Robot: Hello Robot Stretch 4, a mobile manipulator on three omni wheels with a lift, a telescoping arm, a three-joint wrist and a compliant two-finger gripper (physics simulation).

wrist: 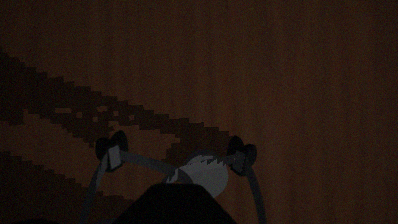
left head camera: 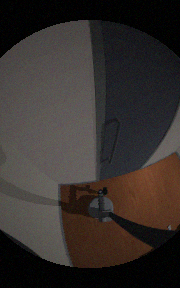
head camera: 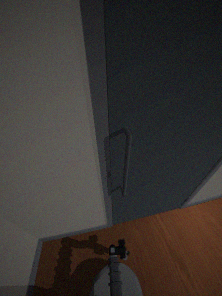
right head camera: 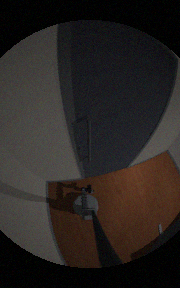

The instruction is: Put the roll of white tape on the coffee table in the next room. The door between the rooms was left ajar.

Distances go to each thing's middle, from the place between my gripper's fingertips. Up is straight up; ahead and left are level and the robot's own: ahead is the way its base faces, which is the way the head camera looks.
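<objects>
There is the roll of white tape [wrist: 214, 180], which I find 10 mm above my hand, 30 mm behind it and 30 mm to the right of it.
</objects>
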